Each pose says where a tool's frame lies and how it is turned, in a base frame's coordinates. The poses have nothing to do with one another.
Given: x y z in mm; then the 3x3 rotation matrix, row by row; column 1 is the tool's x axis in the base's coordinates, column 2 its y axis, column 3 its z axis. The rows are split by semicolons.
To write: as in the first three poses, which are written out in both.
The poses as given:
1: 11 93 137; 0.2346 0.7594 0.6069; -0.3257 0.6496 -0.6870; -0.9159 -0.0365 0.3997
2: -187 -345 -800; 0.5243 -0.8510 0.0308; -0.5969 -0.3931 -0.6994; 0.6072 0.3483 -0.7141
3: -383 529 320; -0.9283 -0.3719 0.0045; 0.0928 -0.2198 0.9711; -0.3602 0.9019 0.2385
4: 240 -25 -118; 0.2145 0.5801 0.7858; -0.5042 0.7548 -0.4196; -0.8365 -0.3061 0.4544
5: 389 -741 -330; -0.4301 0.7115 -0.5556; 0.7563 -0.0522 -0.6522; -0.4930 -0.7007 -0.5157
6: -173 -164 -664; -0.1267 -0.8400 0.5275; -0.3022 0.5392 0.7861; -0.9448 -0.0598 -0.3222
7: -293 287 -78; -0.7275 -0.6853 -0.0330; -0.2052 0.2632 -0.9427; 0.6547 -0.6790 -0.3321
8: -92 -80 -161; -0.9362 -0.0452 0.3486; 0.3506 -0.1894 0.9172; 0.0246 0.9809 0.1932
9: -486 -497 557; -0.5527 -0.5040 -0.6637; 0.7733 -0.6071 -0.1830; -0.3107 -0.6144 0.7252
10: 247 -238 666; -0.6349 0.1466 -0.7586; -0.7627 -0.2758 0.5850; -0.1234 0.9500 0.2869
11: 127 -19 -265; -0.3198 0.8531 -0.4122; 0.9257 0.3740 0.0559; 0.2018 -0.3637 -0.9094
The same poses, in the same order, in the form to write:
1: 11 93 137 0.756 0.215 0.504 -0.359
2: -187 -345 -800 0.323 0.811 -0.446 0.197
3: -383 529 320 0.150 -0.115 0.606 0.772
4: 240 -25 -118 0.778 0.036 0.521 -0.348
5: 389 -741 -330 0.023 -0.533 -0.688 0.492
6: -173 -164 -664 0.522 -0.405 0.705 0.258
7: -293 287 -78 0.226 0.292 -0.762 0.532
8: -92 -80 -161 0.130 0.123 0.623 0.761
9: -486 -497 557 0.376 -0.287 -0.235 0.849
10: 247 -238 666 0.307 0.297 -0.518 -0.741
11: 127 -19 -265 0.190 -0.551 -0.807 0.095
